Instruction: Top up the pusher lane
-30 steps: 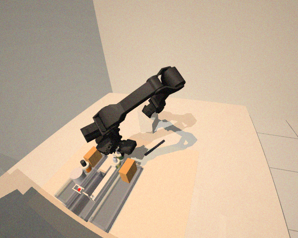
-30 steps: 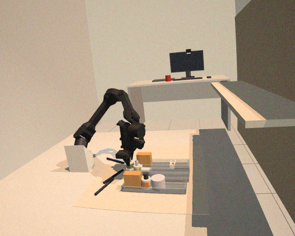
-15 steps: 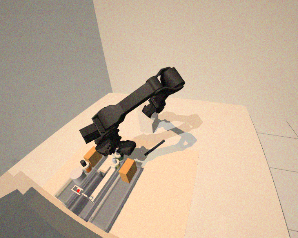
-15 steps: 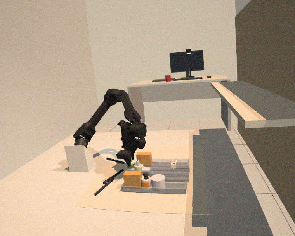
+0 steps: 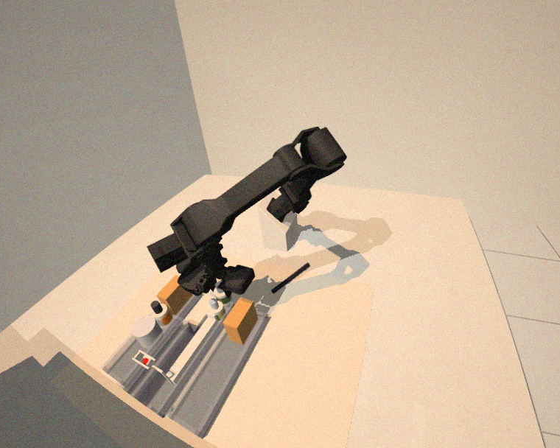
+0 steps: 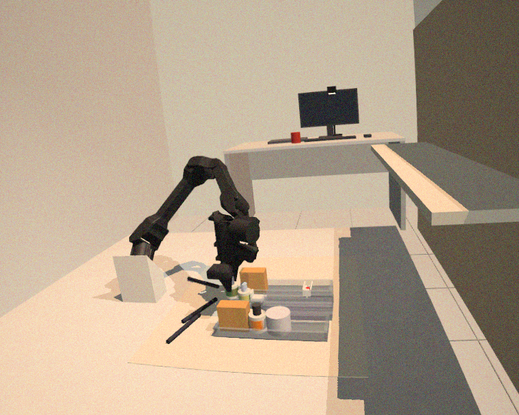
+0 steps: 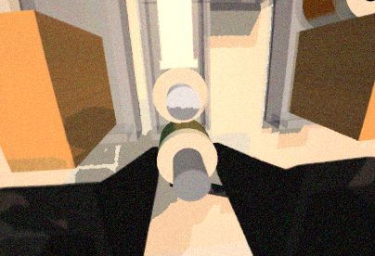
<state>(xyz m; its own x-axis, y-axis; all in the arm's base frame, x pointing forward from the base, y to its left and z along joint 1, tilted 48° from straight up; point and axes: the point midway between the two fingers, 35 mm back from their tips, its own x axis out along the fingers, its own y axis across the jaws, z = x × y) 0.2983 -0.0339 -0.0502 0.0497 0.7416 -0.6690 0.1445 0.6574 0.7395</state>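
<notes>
The cream pusher bar lies 140 mm ahead of my gripper tip and 50 mm to the right of it. Round my gripper tip: red dot 210 mm ahead, 60 mm to the right, 20 mm above; then grey cylinder 140 mm ahead, 150 mm to the right, 20 mm below.
</notes>
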